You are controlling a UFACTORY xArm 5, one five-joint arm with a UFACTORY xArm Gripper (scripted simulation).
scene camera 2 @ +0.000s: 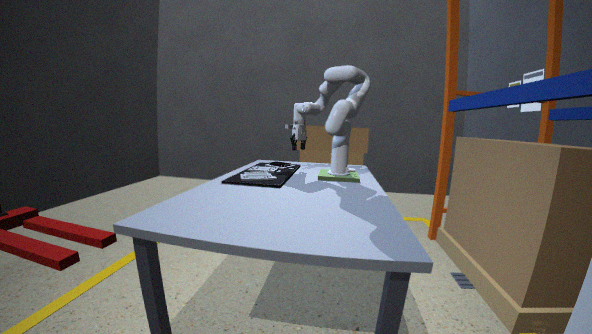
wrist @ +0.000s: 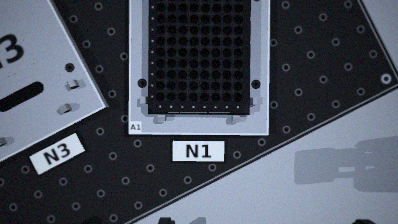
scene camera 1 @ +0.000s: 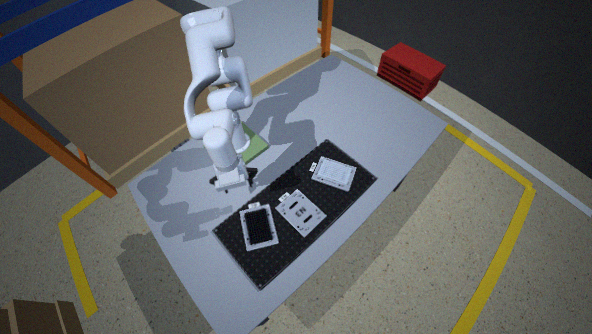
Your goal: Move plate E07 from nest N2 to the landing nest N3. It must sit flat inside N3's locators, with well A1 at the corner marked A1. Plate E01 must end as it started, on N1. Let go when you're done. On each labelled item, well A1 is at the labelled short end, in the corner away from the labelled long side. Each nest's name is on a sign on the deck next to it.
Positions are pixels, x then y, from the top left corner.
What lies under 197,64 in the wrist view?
A black well plate.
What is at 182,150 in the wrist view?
An N1 sign.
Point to a black well plate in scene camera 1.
At 254,220
